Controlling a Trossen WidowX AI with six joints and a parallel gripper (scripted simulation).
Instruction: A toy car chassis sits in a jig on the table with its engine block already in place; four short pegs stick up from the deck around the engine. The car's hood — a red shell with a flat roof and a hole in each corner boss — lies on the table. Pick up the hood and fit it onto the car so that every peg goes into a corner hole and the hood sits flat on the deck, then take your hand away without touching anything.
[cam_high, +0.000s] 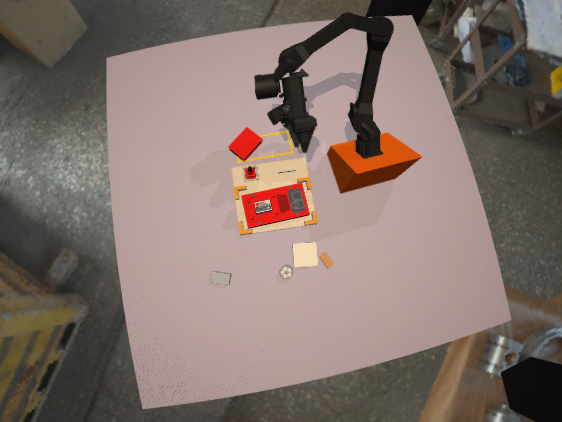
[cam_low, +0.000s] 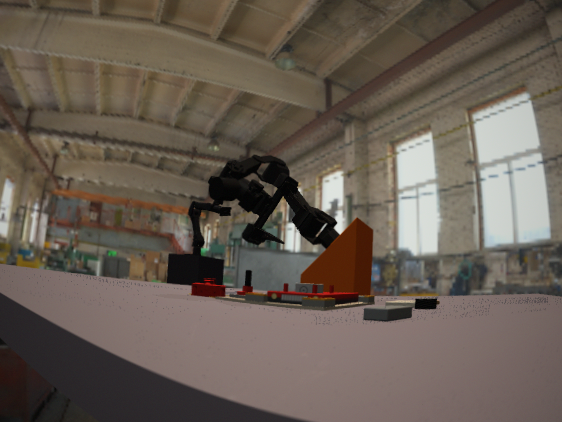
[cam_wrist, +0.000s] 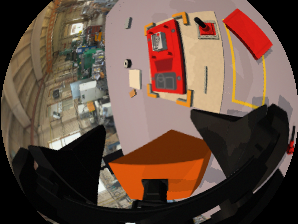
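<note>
Right now my gripper tip is 14 cm short of the red hood, 13 cm to the left of it and 16 cm above it. Also, from my gripper tip: grey engine block: 14 cm ahead, 11 cm to the left, 15 cm below; beige square tile: 5 cm ahead, 28 cm to the left, 17 cm below.
</note>
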